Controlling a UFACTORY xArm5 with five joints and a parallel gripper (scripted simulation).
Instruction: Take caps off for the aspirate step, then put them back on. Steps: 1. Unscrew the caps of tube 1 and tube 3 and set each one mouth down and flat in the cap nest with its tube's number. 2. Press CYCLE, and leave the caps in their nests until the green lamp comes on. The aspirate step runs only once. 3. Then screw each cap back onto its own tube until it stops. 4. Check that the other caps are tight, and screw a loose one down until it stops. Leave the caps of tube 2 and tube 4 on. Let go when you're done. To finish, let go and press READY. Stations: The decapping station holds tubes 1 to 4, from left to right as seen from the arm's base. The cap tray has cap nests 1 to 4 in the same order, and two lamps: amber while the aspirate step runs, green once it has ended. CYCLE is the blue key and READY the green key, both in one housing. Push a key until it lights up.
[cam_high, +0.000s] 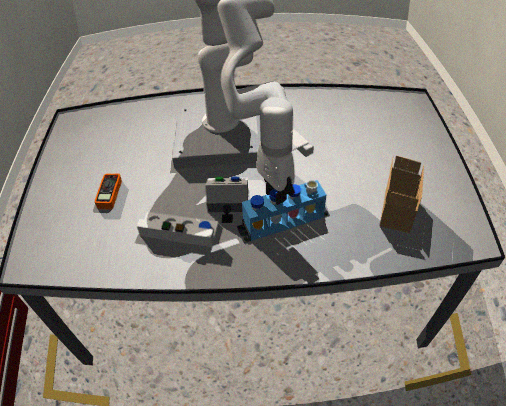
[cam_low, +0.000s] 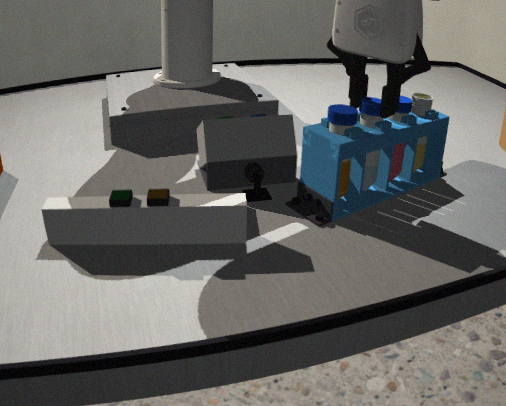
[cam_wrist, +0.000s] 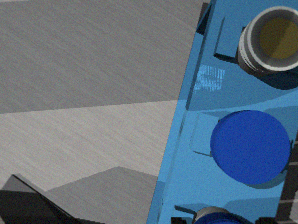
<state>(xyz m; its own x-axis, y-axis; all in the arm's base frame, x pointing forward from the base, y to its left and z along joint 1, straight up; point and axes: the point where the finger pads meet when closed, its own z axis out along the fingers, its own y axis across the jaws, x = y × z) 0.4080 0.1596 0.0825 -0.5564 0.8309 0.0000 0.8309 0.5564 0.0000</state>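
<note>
Now: hand 2 cm past the blue cap, 5 cm to the right of it and 2 cm above it. The rest, counted from my hand: blue key (12 cm behind, 11 cm to the right, 6 cm below); then green key (12 cm behind, 15 cm to the right, 6 cm below); then grey key housing (10 cm behind, 13 cm to the right, 8 cm below).
</note>
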